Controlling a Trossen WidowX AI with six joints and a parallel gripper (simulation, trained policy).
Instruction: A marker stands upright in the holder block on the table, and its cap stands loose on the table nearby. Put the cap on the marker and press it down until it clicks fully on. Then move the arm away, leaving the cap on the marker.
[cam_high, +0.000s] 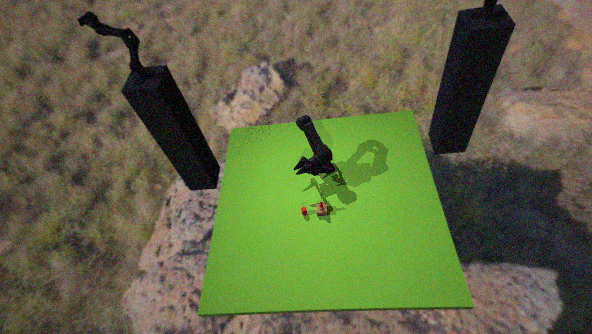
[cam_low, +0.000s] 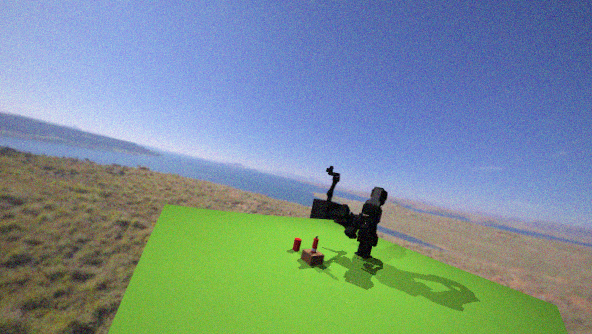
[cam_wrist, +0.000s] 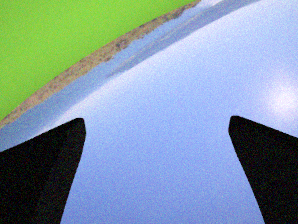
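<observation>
The red cap is 200 mm ahead of my gripper tip, 120 mm below it and 40 mm to the left of it. From my gripper tip the other things lie so: holder block (200 mm ahead, 140 mm to the left, 120 mm below).
</observation>
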